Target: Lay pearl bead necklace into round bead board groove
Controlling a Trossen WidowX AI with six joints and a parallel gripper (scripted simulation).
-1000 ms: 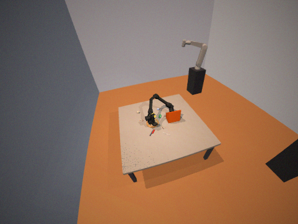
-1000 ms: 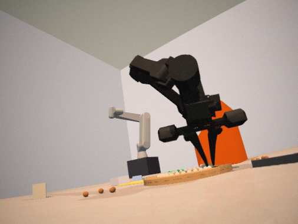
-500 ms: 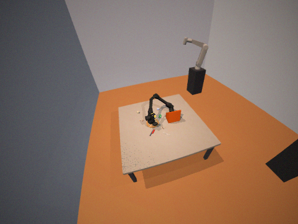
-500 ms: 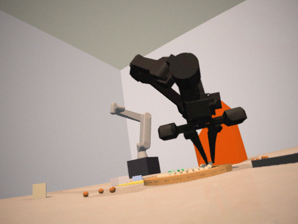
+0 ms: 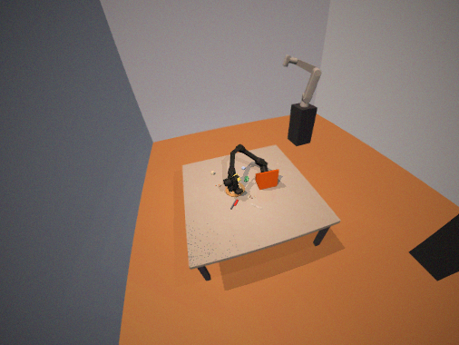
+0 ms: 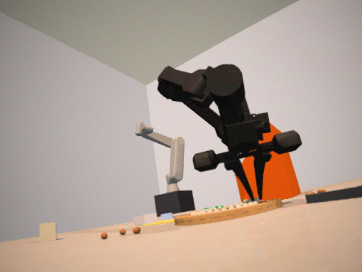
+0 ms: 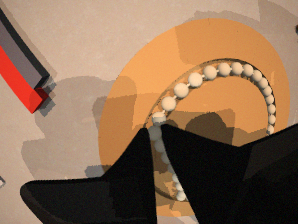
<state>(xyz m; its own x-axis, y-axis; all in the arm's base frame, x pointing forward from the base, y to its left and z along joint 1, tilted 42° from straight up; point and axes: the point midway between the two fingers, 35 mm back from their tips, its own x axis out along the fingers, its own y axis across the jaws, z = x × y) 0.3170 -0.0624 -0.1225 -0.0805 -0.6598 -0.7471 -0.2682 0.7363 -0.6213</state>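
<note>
My gripper tip is 1 cm past the round wooden bead board, 6 cm to the left of it and 1 cm above it. The rest, counted from my gripper tip: tan cube 15 cm ahead, 39 cm to the right; yellow flat piece 7 cm behind, 23 cm to the right, 2 cm below; red-handled tool 5 cm ahead, 12 cm to the left, 1 cm below.
</note>
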